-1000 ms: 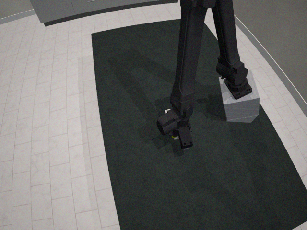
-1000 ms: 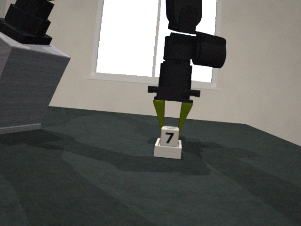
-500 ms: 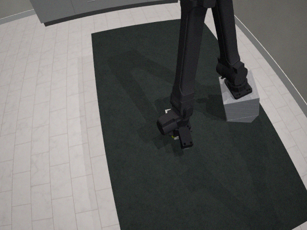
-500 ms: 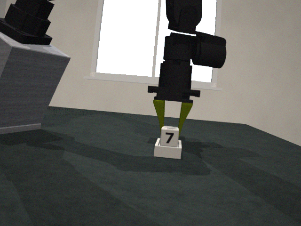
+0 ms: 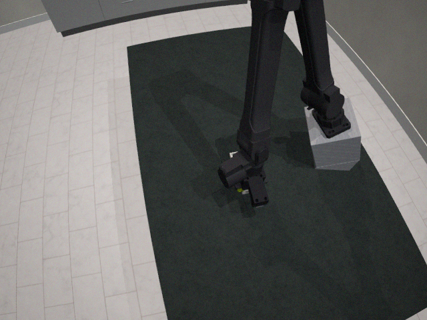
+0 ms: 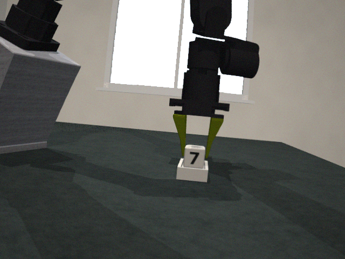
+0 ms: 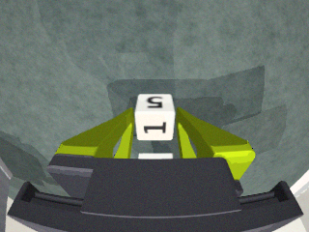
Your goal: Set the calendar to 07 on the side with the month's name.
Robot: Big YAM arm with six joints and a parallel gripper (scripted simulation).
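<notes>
My gripper is now 11 cm to the left of the small white tray, 1 cm past it and 1 cm above it.
</notes>
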